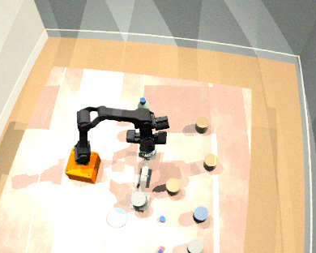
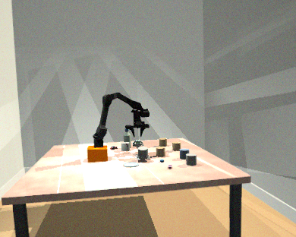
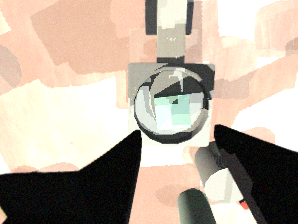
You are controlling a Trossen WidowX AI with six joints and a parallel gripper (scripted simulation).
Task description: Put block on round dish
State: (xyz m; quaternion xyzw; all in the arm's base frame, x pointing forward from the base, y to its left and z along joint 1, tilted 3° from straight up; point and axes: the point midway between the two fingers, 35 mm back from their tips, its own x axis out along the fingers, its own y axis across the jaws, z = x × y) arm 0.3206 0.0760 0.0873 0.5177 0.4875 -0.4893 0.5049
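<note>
Now: the round light-blue dish 340 mm to the right of my gripper tip, 140 mm behind it and 120 mm below it. The rest, counted from my gripper tip: balance 130 mm to the right, 90 mm below, 10 mm behind; small blue piece 340 mm to the right, 120 mm below, 80 mm ahead; grey cup 150 mm to the left, 90 mm below, 80 mm behind.
</note>
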